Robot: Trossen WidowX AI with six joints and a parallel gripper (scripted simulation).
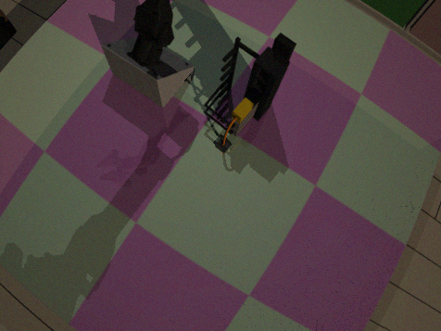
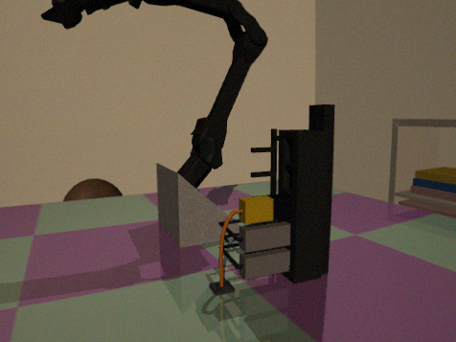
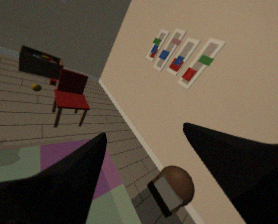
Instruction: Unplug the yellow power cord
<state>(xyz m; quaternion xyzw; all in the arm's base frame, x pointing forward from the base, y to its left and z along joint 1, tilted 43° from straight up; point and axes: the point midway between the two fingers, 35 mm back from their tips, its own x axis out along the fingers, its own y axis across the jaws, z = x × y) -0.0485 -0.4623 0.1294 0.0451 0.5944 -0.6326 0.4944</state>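
The yellow plug lies 380 mm below my gripper tip, 380 mm ahead of it and 360 mm to the left of it. Also, from my gripper tip: dark block: 510 mm below, 380 mm ahead, 290 mm to the left.
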